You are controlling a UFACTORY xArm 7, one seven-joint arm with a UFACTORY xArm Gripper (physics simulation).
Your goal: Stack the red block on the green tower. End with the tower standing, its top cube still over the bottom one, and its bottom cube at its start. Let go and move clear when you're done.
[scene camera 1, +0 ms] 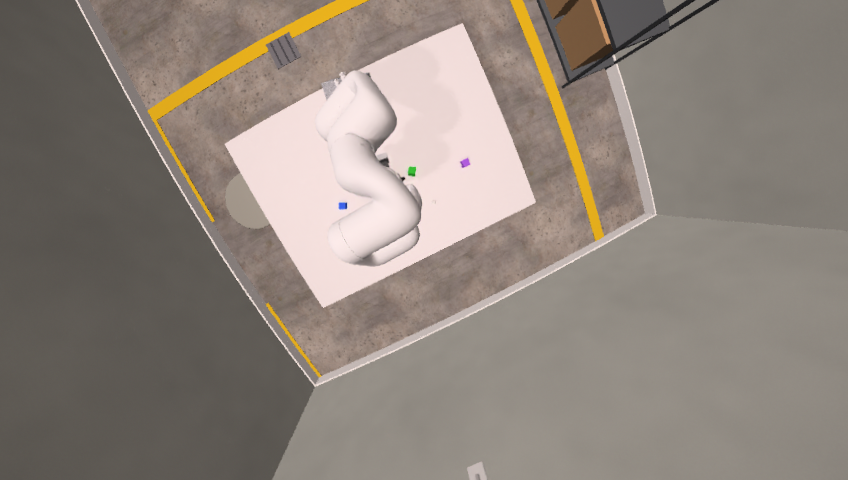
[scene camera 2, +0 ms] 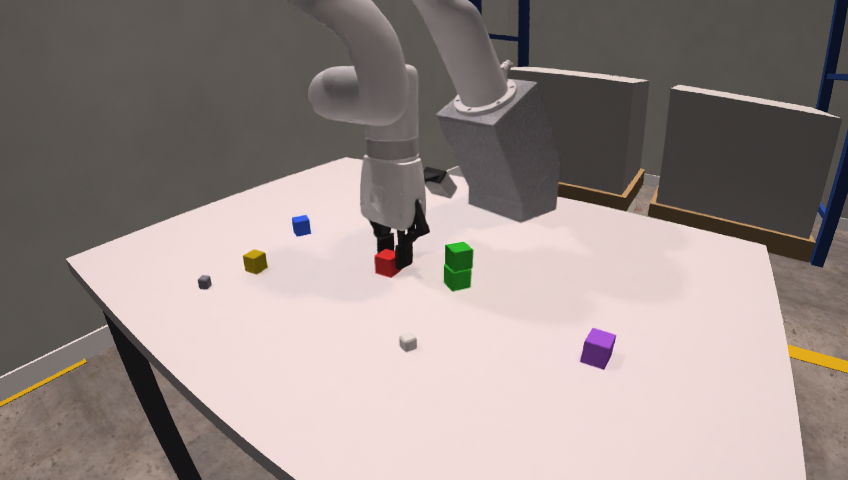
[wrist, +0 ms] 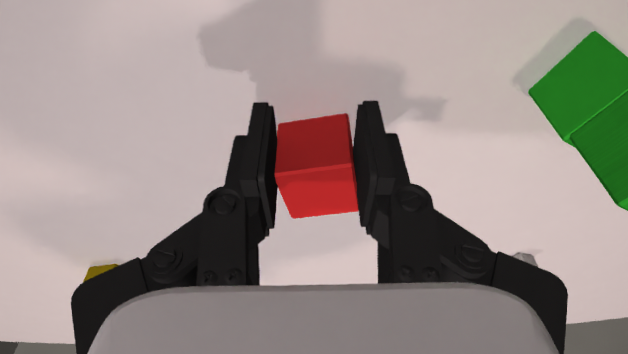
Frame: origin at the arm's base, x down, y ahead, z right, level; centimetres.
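Where they show: gripper, fingertip midpoint: [scene camera 2: 395, 262] [wrist: 315, 129]; arm's base at its link origin: [scene camera 2: 486, 97].
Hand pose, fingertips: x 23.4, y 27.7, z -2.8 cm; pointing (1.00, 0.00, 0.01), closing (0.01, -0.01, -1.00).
Observation:
Each offset is from my fingertips to the centre of the thing.
The red block {dx -0.6, dy +1.6, dz -0.1 cm} [scene camera 2: 385, 263] [wrist: 315, 145] sits on the white table, squared between the finger pads. My gripper [scene camera 2: 395, 252] [wrist: 315, 129] points down and is shut on the red block, with one black pad close against each side. The arm hides the block and most of the gripper in the first scene view. The green tower {dx -3.7, dy -2.4, dz -10.8 cm} [scene camera 1: 411, 171] [scene camera 2: 458, 265] [wrist: 580, 87] is two cubes, one above the other, standing upright a short way to the right of the gripper and apart from it.
A blue cube {dx -0.5, dy +1.9, dz +23.8 cm} [scene camera 1: 342, 205] [scene camera 2: 301, 226], a yellow cube {dx -0.5, dy +16.3, dz +16.7 cm} [scene camera 2: 255, 261] [wrist: 100, 273] and a small dark cube {dx +0.1, dy +25.7, dz +17.6 cm} [scene camera 2: 204, 281] lie left of the gripper. A small white cube {dx +0.1, dy +13.8, dz -16.0 cm} [scene camera 2: 407, 342] [wrist: 525, 259] and a purple cube {dx -0.7, dy +1.5, dz -35.2 cm} [scene camera 1: 465, 162] [scene camera 2: 597, 348] lie towards the front and right.

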